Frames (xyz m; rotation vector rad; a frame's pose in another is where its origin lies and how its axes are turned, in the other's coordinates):
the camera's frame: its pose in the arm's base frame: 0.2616 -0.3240 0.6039 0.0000 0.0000 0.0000
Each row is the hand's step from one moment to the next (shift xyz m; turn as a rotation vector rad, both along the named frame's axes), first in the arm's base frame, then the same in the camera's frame.
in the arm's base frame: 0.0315 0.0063 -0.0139 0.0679 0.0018 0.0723
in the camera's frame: 0.0315 0.0063 -0.0139 0.0679 0.0018 0.0723
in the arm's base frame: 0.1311 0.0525 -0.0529 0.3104 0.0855 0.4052
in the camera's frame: 0.1311 0.0525 -0.0529 0.3104 0.0855 0.4052
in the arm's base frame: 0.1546 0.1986 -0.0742 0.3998 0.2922 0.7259
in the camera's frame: 0.1546 0.1986 -0.0742 0.3998 0.2922 0.7259
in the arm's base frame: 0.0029 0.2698 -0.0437 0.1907 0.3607 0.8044
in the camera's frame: 0.0029 0.2698 -0.0437 0.1907 0.3607 0.8044
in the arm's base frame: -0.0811 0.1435 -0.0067 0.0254 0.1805 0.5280
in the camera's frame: -0.0811 0.1435 -0.0067 0.0254 0.1805 0.5280
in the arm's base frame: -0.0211 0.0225 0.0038 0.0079 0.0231 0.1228
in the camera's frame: -0.0211 0.0225 0.0038 0.0079 0.0231 0.1228
